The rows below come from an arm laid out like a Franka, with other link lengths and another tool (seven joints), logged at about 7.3 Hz.
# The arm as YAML. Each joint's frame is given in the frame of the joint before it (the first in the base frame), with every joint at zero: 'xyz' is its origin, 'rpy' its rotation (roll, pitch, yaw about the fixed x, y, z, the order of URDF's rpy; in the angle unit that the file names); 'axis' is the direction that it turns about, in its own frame. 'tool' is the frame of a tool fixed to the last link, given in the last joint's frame.
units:
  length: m
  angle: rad
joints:
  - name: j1
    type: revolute
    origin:
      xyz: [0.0, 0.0, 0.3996]
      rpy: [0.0, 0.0, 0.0]
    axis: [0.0, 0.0, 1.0]
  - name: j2
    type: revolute
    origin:
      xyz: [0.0, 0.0, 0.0]
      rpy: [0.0, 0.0, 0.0]
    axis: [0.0, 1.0, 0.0]
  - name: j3
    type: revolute
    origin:
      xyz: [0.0, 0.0, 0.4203]
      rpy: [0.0, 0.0, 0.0]
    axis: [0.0, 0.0, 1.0]
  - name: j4
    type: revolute
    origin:
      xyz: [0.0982, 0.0, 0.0]
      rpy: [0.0, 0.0, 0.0]
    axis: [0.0, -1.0, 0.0]
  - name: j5
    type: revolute
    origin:
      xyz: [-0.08, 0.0, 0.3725]
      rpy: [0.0, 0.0, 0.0]
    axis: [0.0, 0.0, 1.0]
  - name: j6
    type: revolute
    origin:
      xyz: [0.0, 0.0, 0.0]
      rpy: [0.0, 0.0, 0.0]
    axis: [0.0, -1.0, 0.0]
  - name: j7
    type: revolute
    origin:
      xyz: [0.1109, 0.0, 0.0]
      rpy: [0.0, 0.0, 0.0]
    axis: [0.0, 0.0, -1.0]
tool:
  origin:
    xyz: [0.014, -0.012, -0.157]
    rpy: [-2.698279, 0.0, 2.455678]
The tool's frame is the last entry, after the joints.
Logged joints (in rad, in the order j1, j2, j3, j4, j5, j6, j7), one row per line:
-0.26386, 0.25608, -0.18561, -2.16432, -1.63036, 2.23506, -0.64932
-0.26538, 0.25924, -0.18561, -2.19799, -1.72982, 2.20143, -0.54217
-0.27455, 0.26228, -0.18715, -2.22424, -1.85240, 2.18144, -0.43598
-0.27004, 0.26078, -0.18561, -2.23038, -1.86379, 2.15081, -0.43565
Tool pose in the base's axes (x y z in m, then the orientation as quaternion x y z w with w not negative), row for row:
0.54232, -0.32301, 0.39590, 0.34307, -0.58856, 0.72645, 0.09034
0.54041, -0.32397, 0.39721, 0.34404, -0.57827, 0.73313, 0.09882
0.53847, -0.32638, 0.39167, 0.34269, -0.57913, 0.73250, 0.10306
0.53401, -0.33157, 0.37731, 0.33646, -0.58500, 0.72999, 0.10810
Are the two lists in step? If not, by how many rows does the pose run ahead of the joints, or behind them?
The pose runs 2 rows ahead of the joints: the pose in row i belongs to the joints in row i + 2.
